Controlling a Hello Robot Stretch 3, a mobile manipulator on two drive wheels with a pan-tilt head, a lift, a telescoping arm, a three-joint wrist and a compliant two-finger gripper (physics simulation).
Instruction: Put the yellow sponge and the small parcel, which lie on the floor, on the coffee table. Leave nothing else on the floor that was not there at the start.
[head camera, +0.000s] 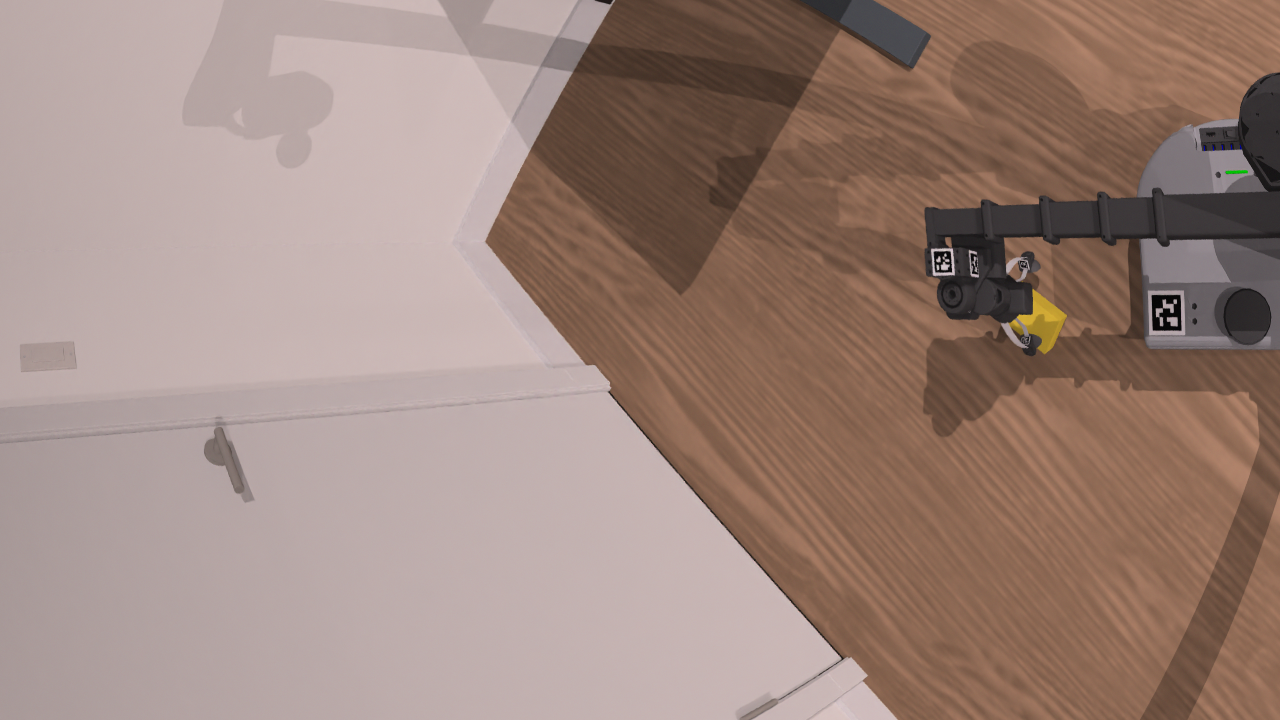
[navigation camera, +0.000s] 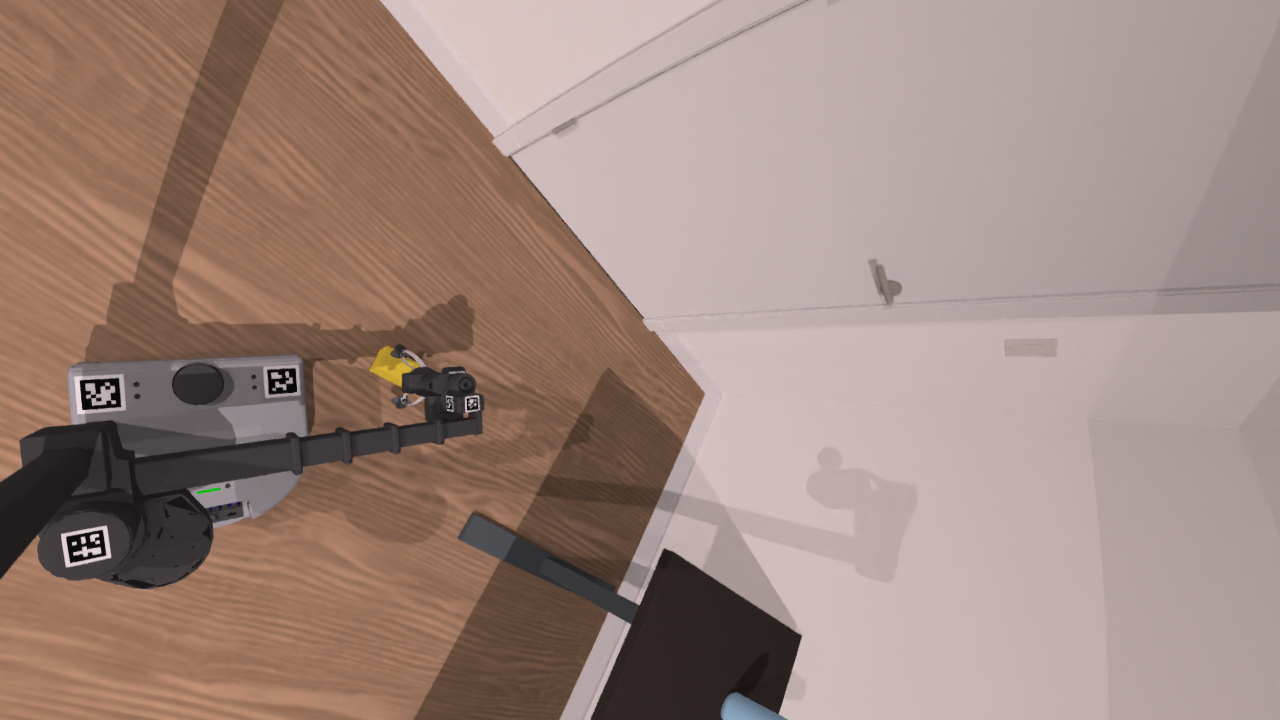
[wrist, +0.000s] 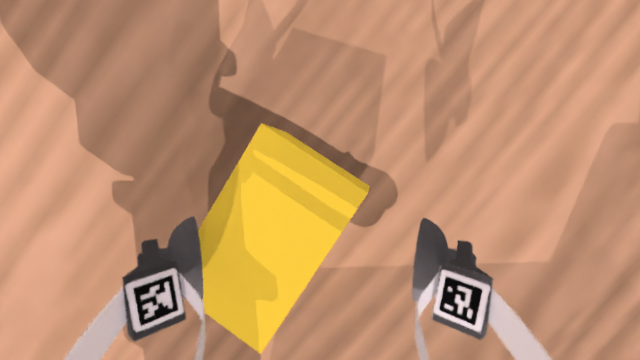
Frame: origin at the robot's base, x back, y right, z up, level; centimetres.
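Seen in the pictures: gripper, fingertip midpoint: (head camera: 1033, 303) (navigation camera: 396, 376) (wrist: 310, 245); robot's base, origin of the base link: (head camera: 1243, 314) (navigation camera: 198, 381).
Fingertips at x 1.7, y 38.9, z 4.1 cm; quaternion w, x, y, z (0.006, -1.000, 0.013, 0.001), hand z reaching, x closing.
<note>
Offsets run from my fingertips to a thing's top centre. "*": to the spot under its first point. Level surfaces: height alone.
The yellow sponge @(dx -2.0, dy +0.4, dz +1.7 cm) (head camera: 1049, 324) (navigation camera: 386, 364) (wrist: 295, 235) lies on the wooden floor, turned at an angle. My gripper (head camera: 1029, 302) (navigation camera: 400, 376) (wrist: 310, 245) is open, low over the sponge and pointing down. In the wrist view the sponge shows partly between the fingers and partly ahead of them, close beside the left finger, with a wide gap to the right finger. Whether that left finger touches it I cannot tell. The small parcel does not show in these views. I cannot tell whether the dark flat top @(dz +68.0 cm) (navigation camera: 698, 635) is the coffee table.
My wheeled base (head camera: 1190, 241) (navigation camera: 241, 420) is near the sponge. A dark grey bar (head camera: 886, 34) (navigation camera: 501, 539) runs along the floor to the dark top, where a light blue bottle @(* dx +73.3, dy +41.5, dz +73.5 cm) (navigation camera: 747, 707) partly shows. White walls and a door (head camera: 402, 537) (navigation camera: 760, 179) stand beyond the arm's end.
</note>
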